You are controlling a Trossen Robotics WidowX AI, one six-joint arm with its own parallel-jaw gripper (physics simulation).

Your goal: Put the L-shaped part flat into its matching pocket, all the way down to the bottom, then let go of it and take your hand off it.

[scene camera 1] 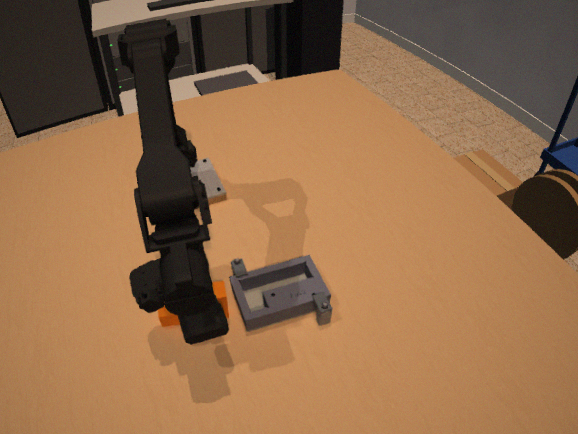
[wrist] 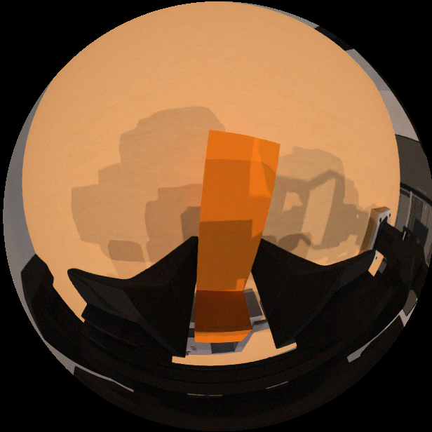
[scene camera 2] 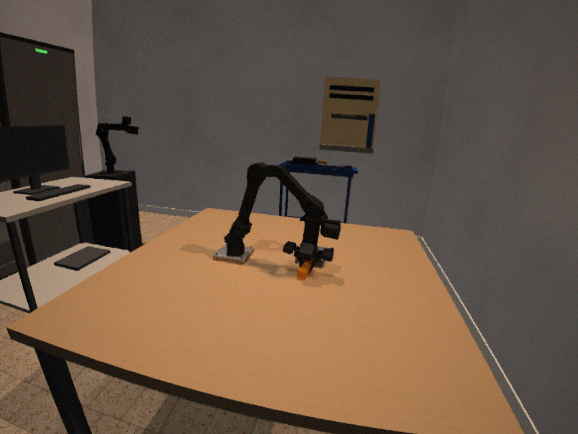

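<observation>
My gripper is shut on the orange L-shaped part. In scene camera 1 the part is largely hidden under my gripper and stands left of the grey pocket block, apart from it. Shadows on the table lie offset from the part, so it hangs above the table. The block's open pocket runs along its back and left sides, around a raised inner piece with small marks. In the wrist view the block shows partly, behind the part's lower end.
Two small grey posts stand at opposite corners of the block. The arm's base plate is bolted on the wooden table. A blue cart stands beyond the table, and a desk stands at the left.
</observation>
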